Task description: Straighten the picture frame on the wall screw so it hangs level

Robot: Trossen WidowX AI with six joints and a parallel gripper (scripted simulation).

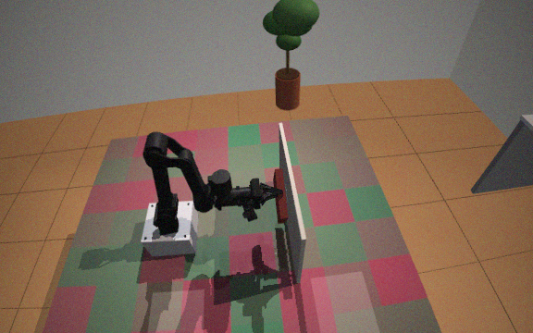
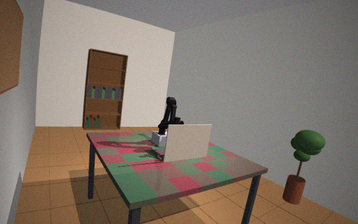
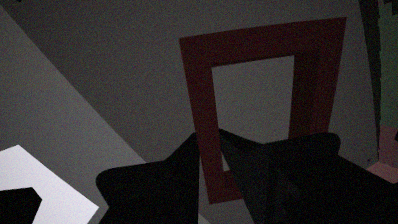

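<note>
My gripper tip is now 50 mm above the picture frame, 20 mm to the right of it and 10 mm short of it. The rest, counted from my gripper tip: wall panel: 70 mm below, 20 mm ahead, 10 mm to the left.
</note>
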